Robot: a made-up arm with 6 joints.
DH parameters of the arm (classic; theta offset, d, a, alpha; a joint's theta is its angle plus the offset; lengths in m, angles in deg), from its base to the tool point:
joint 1: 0 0.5 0.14 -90
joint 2: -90 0 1.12 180
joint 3: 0 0 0.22 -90
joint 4: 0 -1.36 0 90
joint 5: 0 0 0 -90
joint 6: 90 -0.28 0 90
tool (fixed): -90 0 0 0
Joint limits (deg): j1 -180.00..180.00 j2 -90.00..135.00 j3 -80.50..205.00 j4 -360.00..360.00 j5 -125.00..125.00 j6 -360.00..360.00
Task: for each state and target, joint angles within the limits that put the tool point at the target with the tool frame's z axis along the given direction. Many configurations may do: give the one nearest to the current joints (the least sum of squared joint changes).
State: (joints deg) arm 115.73 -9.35 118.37 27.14 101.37 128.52
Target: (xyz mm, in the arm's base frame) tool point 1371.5 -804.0 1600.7 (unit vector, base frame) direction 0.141 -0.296 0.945
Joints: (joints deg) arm 159.26 -14.96 151.95 72.73 84.76 116.50
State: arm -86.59 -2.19 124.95 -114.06 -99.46 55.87
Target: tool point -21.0 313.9 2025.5 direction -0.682 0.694 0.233
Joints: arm -60.37 39.91 170.34 -147.74 -113.62 30.82
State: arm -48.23 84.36 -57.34 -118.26 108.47 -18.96
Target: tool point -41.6 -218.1 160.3 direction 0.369 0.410 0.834
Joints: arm -28.17 65.44 -79.73 -130.81 90.70 -54.23
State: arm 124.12 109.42 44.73 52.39 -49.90 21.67
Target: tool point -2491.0 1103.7 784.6 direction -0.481 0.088 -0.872
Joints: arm 161.51 76.63 66.92 102.15 -69.67 48.25
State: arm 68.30 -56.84 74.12 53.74 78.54 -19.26
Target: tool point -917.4 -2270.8 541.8 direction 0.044 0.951 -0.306
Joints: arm 73.36 -79.67 92.45 58.49 73.22 -1.72
